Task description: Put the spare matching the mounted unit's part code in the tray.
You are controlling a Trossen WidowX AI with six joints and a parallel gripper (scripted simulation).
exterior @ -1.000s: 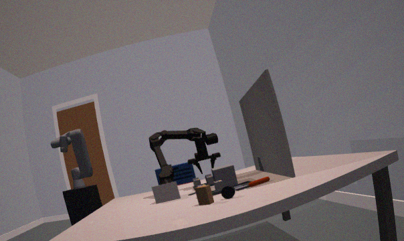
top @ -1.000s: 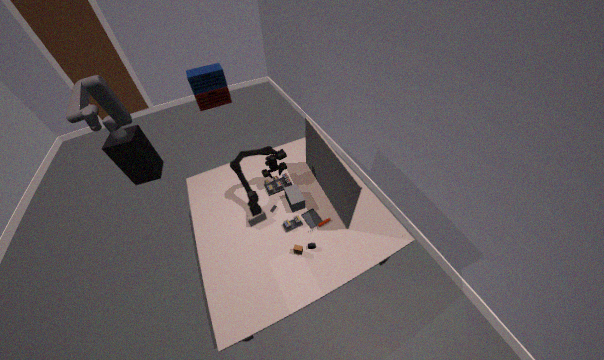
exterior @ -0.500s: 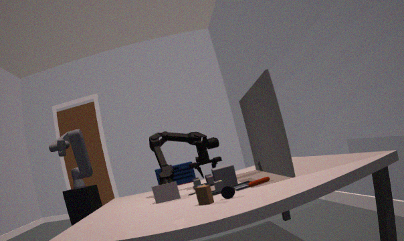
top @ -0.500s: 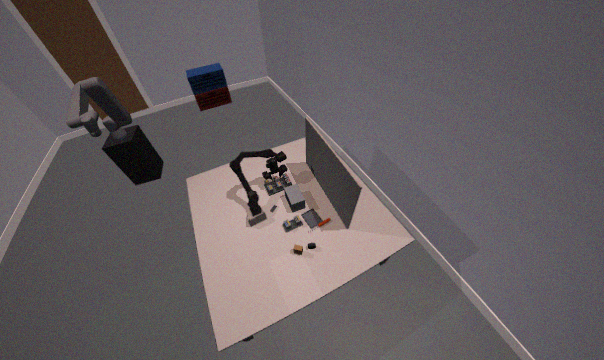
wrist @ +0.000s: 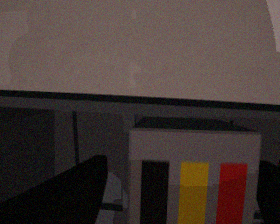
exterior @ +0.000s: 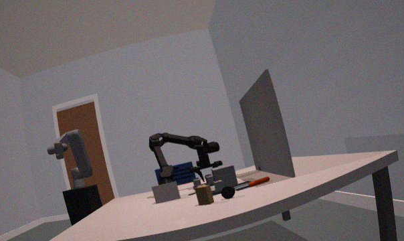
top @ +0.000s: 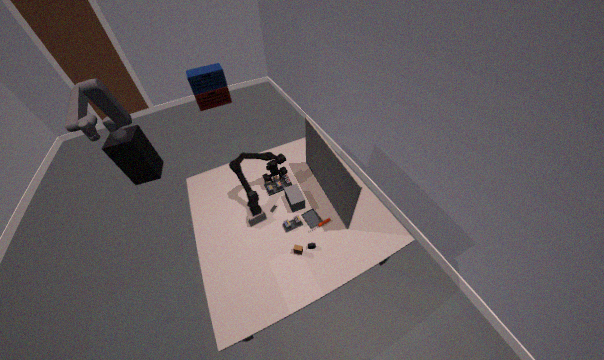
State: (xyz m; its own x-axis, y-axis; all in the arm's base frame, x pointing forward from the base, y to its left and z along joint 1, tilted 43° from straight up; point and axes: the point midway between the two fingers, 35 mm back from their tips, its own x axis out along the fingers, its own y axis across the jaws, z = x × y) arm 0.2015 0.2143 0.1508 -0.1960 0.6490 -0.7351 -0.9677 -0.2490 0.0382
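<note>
My gripper tip is now 40 cm to the left of the dark grey tray, 15 cm short of it and 2 cm above it. Also, from my gripper tip: mounted unit: 22 cm to the right, 8 cm ahead, 3 cm above; grey upright panel: 32 cm ahead, 21 cm to the right, 20 cm above.
</note>
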